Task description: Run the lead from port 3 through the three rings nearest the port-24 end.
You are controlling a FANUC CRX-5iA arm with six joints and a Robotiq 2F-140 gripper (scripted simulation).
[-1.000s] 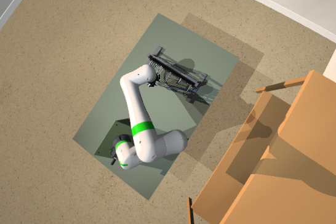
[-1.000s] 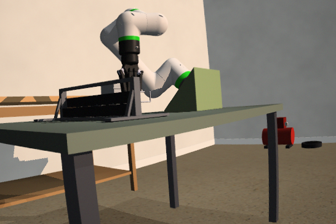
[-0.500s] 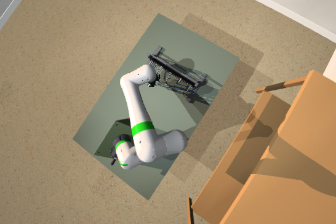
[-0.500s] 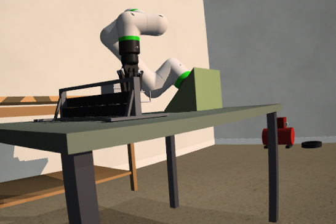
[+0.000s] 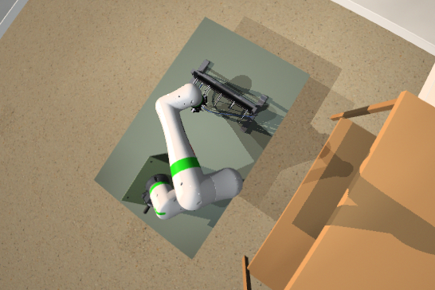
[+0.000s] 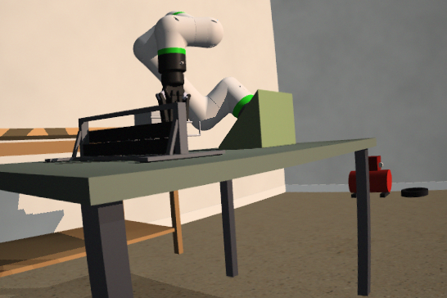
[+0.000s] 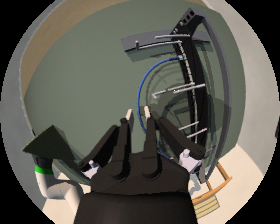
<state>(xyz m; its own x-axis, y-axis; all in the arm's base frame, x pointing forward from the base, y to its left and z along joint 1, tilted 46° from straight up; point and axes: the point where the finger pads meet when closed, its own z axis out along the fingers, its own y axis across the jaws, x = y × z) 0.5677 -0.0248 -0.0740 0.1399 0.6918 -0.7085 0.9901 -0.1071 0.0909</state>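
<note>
Now: the dark rack 160 mm ahead of my hand, 70 mm to the right of it and 10 mm above it.
</note>
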